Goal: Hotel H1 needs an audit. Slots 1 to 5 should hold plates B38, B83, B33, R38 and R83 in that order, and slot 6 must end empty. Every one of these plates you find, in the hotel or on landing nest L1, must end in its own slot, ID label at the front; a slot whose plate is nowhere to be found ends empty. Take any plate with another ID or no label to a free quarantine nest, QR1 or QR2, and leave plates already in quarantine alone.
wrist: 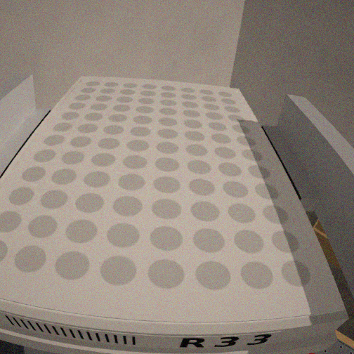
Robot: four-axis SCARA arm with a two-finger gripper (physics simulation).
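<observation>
A pale, flat plate with rows of round grey wells fills most of the wrist view. Its near edge carries a barcode at the left and the printed ID label R33 at the right. My gripper is shut on this plate, with one finger along its left side and one along its right side. The plate looks level, and a shadow lies along its right edge. What is under the plate is hidden. The hotel slots, nest L1 and the quarantine nests cannot be made out.
Plain grey-beige surfaces stand behind the plate, with a darker one at the upper right. At the lower right, beyond the plate's edge, part of a brown surface with light orange lines shows below the right finger.
</observation>
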